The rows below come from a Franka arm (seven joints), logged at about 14 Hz.
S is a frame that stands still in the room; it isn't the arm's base.
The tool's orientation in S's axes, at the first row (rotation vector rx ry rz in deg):
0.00 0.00 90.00
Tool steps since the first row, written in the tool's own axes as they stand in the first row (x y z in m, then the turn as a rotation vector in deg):
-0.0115 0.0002 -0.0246 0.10 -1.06 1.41
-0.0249 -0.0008 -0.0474 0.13 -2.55 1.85
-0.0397 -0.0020 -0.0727 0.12 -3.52 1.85
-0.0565 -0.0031 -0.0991 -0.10 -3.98 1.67
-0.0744 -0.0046 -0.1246 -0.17 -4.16 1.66
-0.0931 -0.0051 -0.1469 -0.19 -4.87 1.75
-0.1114 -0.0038 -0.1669 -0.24 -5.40 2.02
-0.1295 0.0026 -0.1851 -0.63 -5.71 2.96
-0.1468 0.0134 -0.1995 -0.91 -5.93 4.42
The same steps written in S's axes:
-0.0002 -0.0115 -0.0246 1.06 0.10 1.41
0.0008 -0.0249 -0.0474 2.55 0.13 1.85
0.0020 -0.0397 -0.0727 3.52 0.12 1.85
0.0031 -0.0565 -0.0991 3.98 -0.10 1.67
0.0046 -0.0744 -0.1246 4.16 -0.17 1.66
0.0051 -0.0931 -0.1469 4.87 -0.19 1.75
0.0038 -0.1114 -0.1669 5.40 -0.24 2.02
-0.0026 -0.1295 -0.1851 5.71 -0.63 2.96
-0.0134 -0.1468 -0.1995 5.93 -0.91 4.42

